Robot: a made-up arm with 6 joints.
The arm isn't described. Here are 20 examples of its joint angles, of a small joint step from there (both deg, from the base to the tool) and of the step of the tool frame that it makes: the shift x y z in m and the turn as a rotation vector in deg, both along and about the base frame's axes.
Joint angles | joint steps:
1: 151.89 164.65 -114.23 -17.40 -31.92 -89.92 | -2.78 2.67 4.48 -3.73 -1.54 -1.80
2: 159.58 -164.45 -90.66 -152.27 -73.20 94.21 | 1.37 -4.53 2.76 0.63 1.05 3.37
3: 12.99 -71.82 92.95 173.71 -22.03 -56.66 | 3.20 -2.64 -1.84 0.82 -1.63 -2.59
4: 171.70 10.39 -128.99 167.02 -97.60 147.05 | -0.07 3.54 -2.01 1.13 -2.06 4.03
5: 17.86 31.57 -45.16 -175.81 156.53 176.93 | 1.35 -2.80 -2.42 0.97 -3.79 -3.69
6: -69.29 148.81 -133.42 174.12 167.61 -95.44 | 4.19 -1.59 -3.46 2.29 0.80 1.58
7: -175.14 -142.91 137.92 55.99 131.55 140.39 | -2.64 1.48 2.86 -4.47 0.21 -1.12
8: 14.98 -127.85 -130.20 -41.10 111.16 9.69 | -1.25 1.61 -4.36 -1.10 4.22 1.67
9: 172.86 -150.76 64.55 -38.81 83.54 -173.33 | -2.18 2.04 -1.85 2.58 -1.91 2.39
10: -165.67 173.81 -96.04 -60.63 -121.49 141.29 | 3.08 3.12 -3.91 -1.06 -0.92 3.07
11: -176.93 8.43 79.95 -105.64 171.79 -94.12 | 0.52 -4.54 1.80 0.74 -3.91 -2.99
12: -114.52 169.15 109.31 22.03 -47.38 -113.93 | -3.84 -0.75 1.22 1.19 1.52 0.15
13: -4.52 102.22 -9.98 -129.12 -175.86 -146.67 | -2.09 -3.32 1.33 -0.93 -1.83 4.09
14: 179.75 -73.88 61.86 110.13 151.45 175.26 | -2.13 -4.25 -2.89 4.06 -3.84 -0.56
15: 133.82 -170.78 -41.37 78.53 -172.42 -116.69 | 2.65 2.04 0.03 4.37 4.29 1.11
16: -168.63 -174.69 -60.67 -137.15 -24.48 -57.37 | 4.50 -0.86 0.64 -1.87 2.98 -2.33
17: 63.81 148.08 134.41 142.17 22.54 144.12 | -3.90 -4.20 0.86 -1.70 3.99 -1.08
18: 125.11 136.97 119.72 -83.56 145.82 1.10 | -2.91 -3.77 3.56 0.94 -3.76 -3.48
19: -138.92 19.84 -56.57 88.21 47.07 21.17 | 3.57 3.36 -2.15 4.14 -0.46 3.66
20: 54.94 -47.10 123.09 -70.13 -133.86 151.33 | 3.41 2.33 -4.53 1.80 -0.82 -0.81
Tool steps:
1: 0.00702 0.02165 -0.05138 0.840 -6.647 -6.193
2: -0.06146 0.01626 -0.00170 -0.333 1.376 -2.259
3: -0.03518 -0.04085 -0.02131 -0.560 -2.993 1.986
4: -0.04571 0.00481 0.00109 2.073 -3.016 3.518
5: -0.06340 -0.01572 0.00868 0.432 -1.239 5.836
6: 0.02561 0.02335 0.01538 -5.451 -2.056 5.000
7: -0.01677 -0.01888 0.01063 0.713 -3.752 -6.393
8: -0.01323 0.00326 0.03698 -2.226 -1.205 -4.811
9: 0.02068 -0.03589 0.01709 3.200 2.335 -1.268
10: 0.05347 -0.00656 -0.00048 3.241 -0.169 4.505
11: 0.06038 0.00523 0.02242 -3.553 0.995 4.339
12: 0.01247 -0.01804 0.00761 2.255 0.422 -4.322
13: 0.00635 -0.04136 0.05571 -5.024 -0.159 -0.717
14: 0.05201 -0.03566 -0.06600 -2.173 5.998 3.233
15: 0.03001 -0.02300 -0.00185 -5.605 1.943 2.049
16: -0.00437 -0.02189 0.00129 3.222 3.916 5.691
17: 0.01819 0.04631 0.00110 6.995 -1.208 -6.505
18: -0.00517 0.03592 0.03488 0.370 -3.032 -7.650
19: -0.02779 -0.02690 -0.01306 5.250 -0.427 9.197
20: 0.01849 -0.00001 0.03548 3.709 0.118 4.567
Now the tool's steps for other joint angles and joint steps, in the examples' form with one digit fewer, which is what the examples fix.
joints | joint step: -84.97 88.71 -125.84 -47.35 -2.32 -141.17 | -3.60 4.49 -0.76 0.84 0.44 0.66
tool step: -0.0299 -0.0290 -0.0420 4.01 0.84 -2.20
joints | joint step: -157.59 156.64 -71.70 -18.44 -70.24 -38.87 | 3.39 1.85 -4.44 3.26 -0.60 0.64
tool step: 0.0456 -0.0201 0.0101 -4.30 1.35 4.52
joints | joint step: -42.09 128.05 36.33 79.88 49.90 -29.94 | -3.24 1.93 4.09 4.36 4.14 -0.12
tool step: -0.0608 0.0107 -0.0237 8.07 1.27 -6.52
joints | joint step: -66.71 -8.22 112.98 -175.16 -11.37 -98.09 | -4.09 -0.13 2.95 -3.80 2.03 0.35
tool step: -0.0245 -0.0054 -0.0195 -0.48 3.42 -3.29
